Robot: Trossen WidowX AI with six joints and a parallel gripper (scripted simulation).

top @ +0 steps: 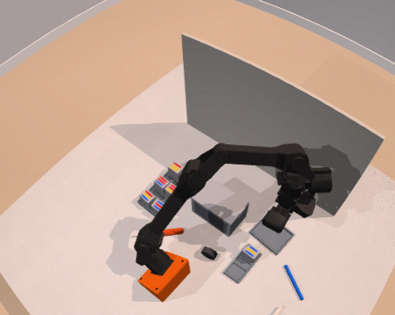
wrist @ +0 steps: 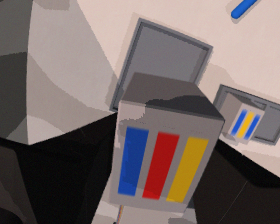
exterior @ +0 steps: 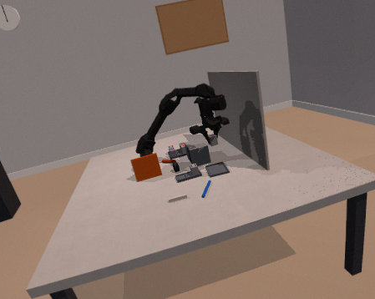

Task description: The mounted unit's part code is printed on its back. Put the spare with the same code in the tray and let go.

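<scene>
Right now the tray is 150 mm below my gripper tip. Round my gripper tip: mounted unit: 30 mm behind, 210 mm to the left, 100 mm below; then rack: 150 mm behind, 40 mm to the left, 140 mm below; then blue pen: 130 mm behind, 150 mm to the right, 150 mm below.
</scene>
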